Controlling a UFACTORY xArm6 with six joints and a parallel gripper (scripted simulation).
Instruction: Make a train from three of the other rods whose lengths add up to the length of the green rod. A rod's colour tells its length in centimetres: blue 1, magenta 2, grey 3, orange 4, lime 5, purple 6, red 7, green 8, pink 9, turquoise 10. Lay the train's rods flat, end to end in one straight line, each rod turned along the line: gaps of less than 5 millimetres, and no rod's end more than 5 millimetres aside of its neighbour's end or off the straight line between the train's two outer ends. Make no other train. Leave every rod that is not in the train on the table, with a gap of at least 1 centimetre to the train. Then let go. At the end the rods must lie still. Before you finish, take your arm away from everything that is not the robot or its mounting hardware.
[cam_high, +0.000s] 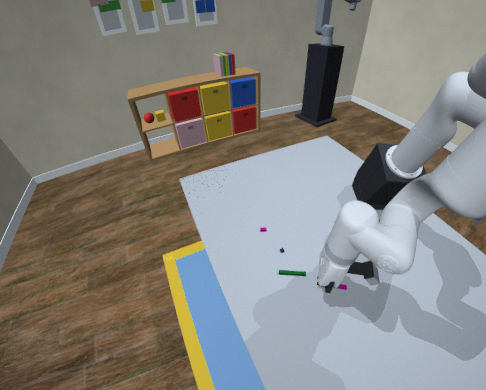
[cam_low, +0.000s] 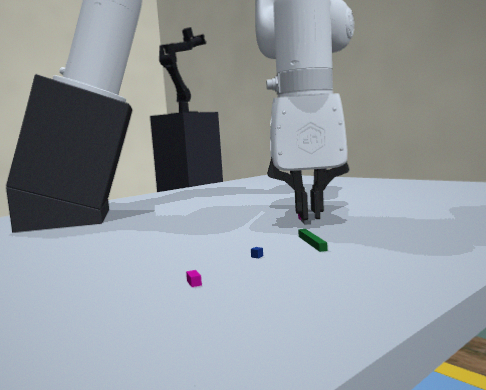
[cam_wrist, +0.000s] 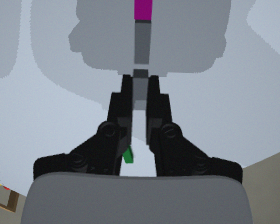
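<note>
The green rod lies 5 cm ahead of my hand, 8 cm to the right of it and 3 cm below it. From my hand the other things lie so: blue rod: 2 cm ahead, 15 cm to the right, 3 cm below.
</note>
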